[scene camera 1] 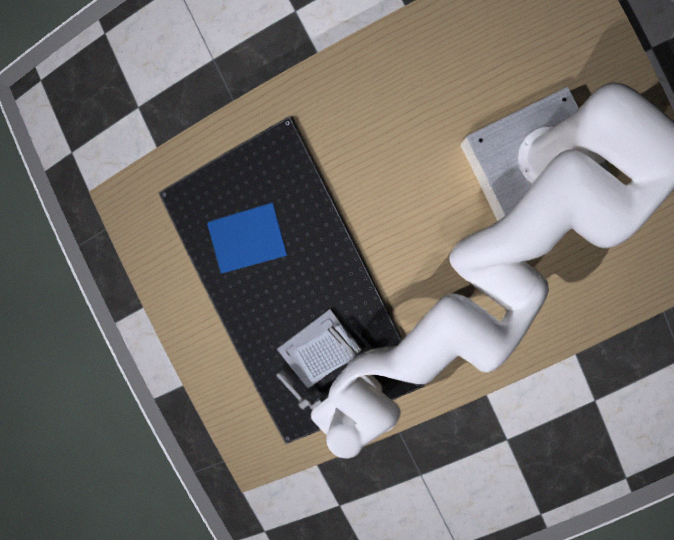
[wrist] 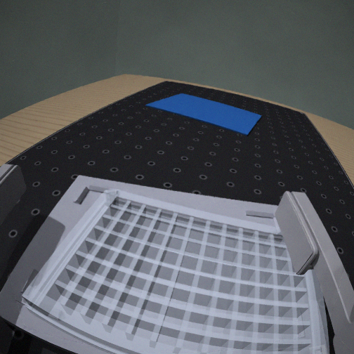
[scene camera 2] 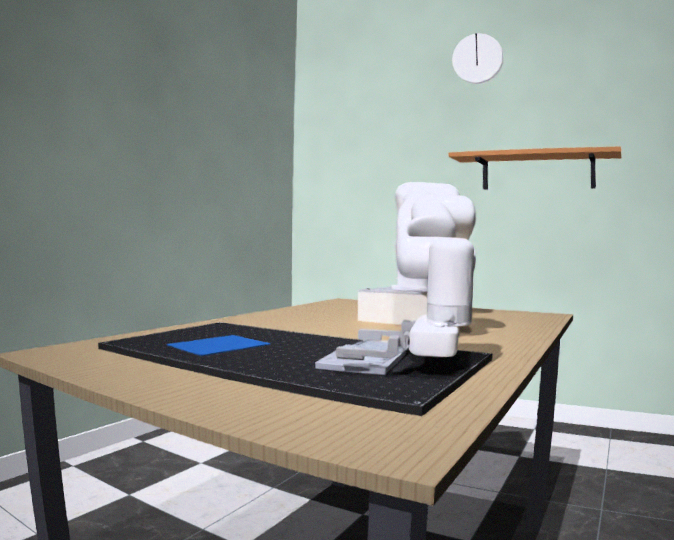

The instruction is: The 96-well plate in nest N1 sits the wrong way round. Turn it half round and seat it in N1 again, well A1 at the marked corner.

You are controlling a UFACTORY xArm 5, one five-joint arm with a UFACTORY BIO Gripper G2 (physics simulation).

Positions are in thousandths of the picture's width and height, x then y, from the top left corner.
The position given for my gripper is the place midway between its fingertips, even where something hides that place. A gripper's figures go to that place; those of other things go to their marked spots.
Labels:
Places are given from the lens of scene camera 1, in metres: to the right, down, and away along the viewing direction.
my gripper (scene camera 1: 450,649): -0.08, 0.18, 0.98
clear 96-well plate (scene camera 1: 480,656): -0.03, 0.20, 0.98
flat blue rectangle (scene camera 1: 376,438): -0.20, -0.08, 1.00

